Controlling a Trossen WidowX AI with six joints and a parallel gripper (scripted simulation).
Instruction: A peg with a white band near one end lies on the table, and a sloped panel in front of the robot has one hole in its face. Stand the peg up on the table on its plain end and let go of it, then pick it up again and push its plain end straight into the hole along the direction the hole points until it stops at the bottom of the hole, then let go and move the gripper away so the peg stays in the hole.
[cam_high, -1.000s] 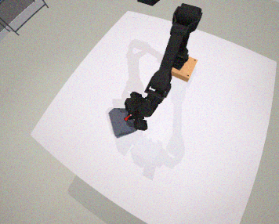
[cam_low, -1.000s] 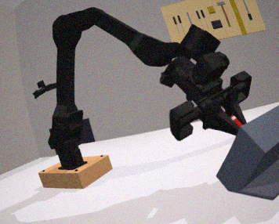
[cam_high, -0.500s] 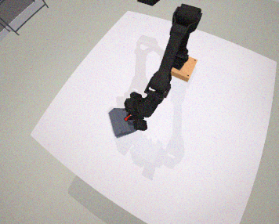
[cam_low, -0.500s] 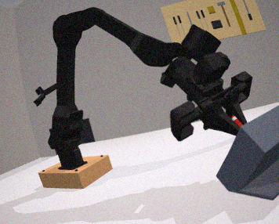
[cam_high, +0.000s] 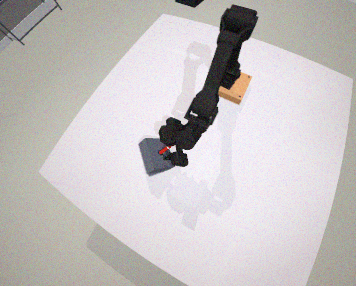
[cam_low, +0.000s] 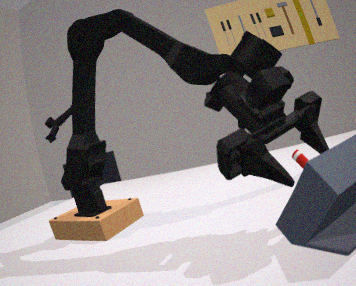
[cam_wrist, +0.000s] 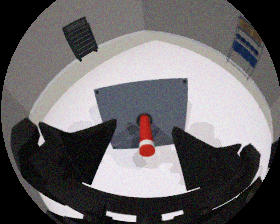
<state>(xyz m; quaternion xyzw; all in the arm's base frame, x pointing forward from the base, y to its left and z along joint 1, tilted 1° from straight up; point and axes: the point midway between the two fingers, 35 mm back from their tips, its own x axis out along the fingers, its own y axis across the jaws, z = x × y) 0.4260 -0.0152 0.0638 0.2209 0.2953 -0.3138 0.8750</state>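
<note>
Right now my gripper tip is 10 mm to the right of the red peg, 10 mm below it and 10 mm past it. From my gripper tip the other things lie so: grey sloped panel (30 mm below, 30 mm ahead, 20 mm to the right).
</note>
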